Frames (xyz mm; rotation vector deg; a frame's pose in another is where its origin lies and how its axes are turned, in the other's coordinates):
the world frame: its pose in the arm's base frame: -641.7 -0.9 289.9 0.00 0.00 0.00
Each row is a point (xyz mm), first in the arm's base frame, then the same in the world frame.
Working: the arm's base frame: its pose in the world frame: 641.7 0.9 -289.9 0.00 0.00 0.00

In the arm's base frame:
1: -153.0 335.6 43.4
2: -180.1 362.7 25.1
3: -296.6 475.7 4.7
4: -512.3 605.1 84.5
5: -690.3 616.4 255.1
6: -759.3 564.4 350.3
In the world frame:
1: 488.7 336.5 -246.5
2: 461.6 363.6 -264.8
3: 345.1 476.6 -285.2
4: 129.4 606.0 -205.4
5: -48.6 617.3 -34.8
6: -117.6 565.3 60.4

